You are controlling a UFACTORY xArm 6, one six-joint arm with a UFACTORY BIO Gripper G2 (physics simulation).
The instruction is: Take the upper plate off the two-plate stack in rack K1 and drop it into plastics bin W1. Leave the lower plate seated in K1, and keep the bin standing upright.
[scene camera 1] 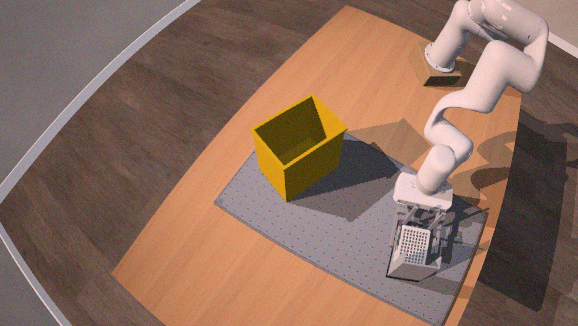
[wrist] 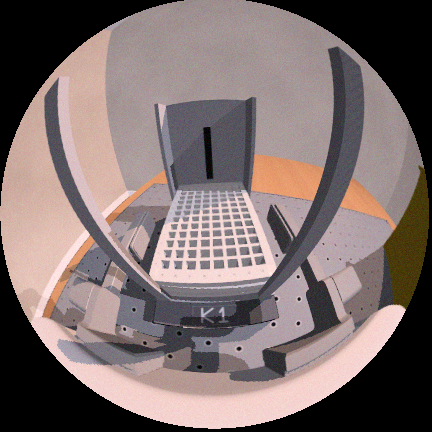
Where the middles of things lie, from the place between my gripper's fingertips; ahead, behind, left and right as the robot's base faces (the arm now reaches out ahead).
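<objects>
Yellow bin W1 (scene camera 1: 296, 147): 8 cm behind my hand, 38 cm to the right, 4 cm above.
</objects>
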